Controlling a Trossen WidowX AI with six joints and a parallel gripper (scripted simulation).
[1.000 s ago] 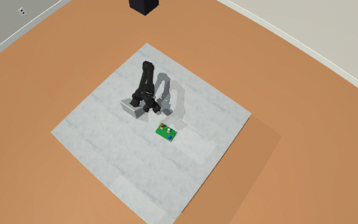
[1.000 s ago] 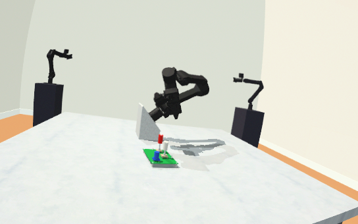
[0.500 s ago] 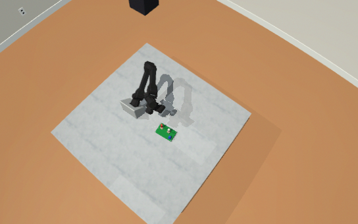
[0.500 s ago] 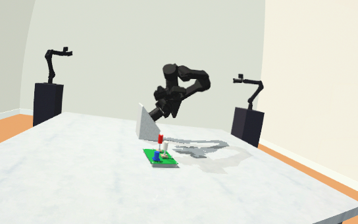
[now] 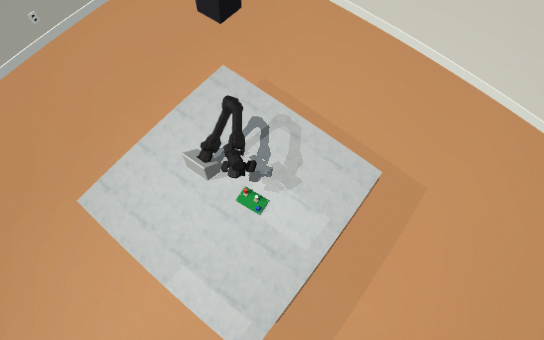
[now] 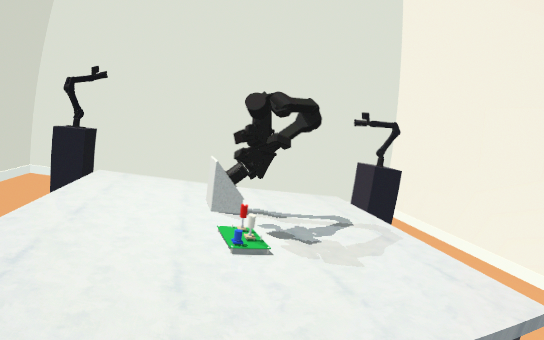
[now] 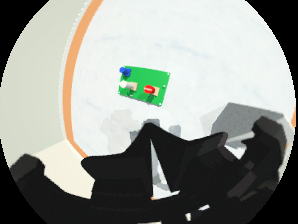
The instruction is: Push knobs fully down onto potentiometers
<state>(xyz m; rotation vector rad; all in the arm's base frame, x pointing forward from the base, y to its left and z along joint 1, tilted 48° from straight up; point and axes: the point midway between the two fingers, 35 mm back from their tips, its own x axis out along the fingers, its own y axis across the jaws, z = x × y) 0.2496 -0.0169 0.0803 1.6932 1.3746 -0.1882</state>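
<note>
Now: the red knob 8 cm below my gripper tip, 4 cm to the right of it and 4 cm ahead of it.
</note>
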